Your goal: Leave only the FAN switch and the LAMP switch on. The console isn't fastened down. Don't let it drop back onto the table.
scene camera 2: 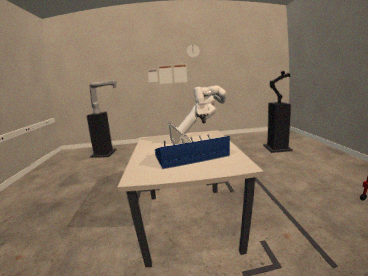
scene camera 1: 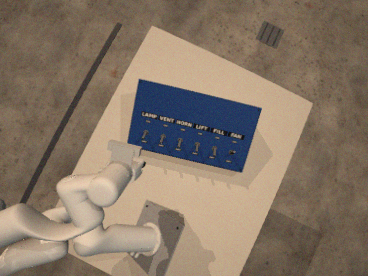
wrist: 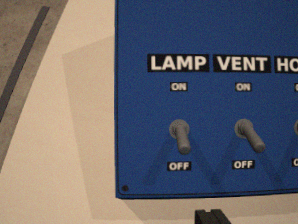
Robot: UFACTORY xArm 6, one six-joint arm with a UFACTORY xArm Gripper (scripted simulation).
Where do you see a blue console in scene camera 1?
185,118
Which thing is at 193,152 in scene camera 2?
A blue console.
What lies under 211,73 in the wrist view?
A blue console.
